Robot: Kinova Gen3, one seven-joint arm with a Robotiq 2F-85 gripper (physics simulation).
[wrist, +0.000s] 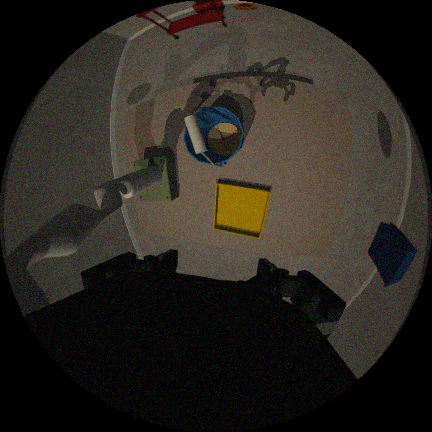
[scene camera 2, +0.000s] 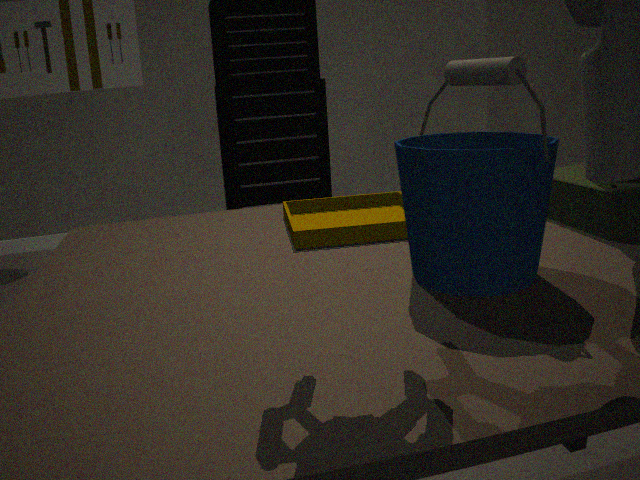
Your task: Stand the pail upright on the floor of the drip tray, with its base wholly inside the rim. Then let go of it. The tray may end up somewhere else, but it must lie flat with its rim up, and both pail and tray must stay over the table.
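Frame: origin at the arm's base, x ahead, y left, z up, level; metres.
Where they show: gripper, fingertip midpoint: (wrist: 216, 263); arm's base, origin of the base link: (wrist: 153, 174) (scene camera 2: 614, 175).
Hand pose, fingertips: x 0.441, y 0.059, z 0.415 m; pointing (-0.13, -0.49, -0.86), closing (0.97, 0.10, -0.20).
Each offset is from my fingertips to the top centre of the thing. Level surfaces: height alone.
A blue pail (scene camera 2: 475, 211) (wrist: 192, 145) stands upright on the table, beside the tray and apart from it in the wrist view. Its pale handle grip @(0.155 m back, 0.131 m left, 0.227 m down) (scene camera 2: 483, 71) (wrist: 195, 134) is raised above the rim in the scene view. The yellow drip tray @(0.017 m back, 0.162 m right, 0.465 m down) (scene camera 2: 351, 235) (wrist: 242, 209) lies flat with its rim up, partly hidden behind the pail in the scene view. My gripper (wrist: 216, 263) is open and empty, high above the table. The gripper itself does not show in the scene view, where its shadow falls on the table's near part.
The arm's base stands on a green plate (scene camera 2: 589, 206) (wrist: 155, 187) at the table's side, near the pail. A dark blue box (wrist: 390, 255) and a red object (wrist: 197, 21) lie beyond the table @(0.493 m down) (scene camera 2: 206, 320) (wrist: 310, 175). A dark cabinet (scene camera 2: 273, 103) stands behind it.
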